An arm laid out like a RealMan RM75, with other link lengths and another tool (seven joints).
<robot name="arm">
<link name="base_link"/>
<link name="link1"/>
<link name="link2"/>
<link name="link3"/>
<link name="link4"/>
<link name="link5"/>
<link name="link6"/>
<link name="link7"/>
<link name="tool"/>
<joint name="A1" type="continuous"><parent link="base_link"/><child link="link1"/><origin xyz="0 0 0.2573"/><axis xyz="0 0 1"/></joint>
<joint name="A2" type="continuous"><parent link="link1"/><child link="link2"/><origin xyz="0 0 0" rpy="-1.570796 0 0"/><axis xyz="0 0 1"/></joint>
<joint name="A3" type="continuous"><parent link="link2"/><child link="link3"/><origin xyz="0 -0.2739 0" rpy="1.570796 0 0"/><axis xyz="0 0 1"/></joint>
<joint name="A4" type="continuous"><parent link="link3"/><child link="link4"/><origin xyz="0 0 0" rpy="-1.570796 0 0"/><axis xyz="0 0 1"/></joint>
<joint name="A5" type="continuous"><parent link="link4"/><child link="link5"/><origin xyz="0 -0.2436 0" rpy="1.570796 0 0"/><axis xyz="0 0 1"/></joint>
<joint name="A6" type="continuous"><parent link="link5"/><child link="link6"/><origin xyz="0 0 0" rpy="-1.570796 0 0"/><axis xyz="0 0 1"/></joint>
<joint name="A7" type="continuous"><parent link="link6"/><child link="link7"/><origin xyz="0 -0.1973 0" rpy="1.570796 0 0"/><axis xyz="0 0 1"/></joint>
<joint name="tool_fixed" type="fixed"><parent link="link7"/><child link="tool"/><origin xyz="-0.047 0.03 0.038" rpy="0.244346 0 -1.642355"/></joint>
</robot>
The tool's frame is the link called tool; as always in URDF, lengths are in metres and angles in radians. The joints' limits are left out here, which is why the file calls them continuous.
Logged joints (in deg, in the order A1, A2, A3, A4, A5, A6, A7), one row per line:
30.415 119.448 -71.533 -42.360 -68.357 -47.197 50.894
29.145 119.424 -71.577 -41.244 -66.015 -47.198 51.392
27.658 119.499 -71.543 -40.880 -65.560 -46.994 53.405
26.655 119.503 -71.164 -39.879 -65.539 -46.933 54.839
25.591 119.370 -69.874 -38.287 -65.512 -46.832 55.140
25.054 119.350 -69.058 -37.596 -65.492 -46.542 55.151
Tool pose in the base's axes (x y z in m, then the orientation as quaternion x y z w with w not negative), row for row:
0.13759 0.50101 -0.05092 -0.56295 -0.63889 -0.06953 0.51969
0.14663 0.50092 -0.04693 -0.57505 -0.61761 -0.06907 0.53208
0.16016 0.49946 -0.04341 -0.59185 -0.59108 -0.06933 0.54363
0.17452 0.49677 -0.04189 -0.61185 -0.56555 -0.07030 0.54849
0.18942 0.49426 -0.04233 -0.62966 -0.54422 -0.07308 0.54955
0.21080 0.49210 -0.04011 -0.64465 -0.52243 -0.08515 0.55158
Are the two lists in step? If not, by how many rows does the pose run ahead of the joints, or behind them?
The pose runs 1 row behind the joints: the pose in row i belongs to the joints in row i - 1.
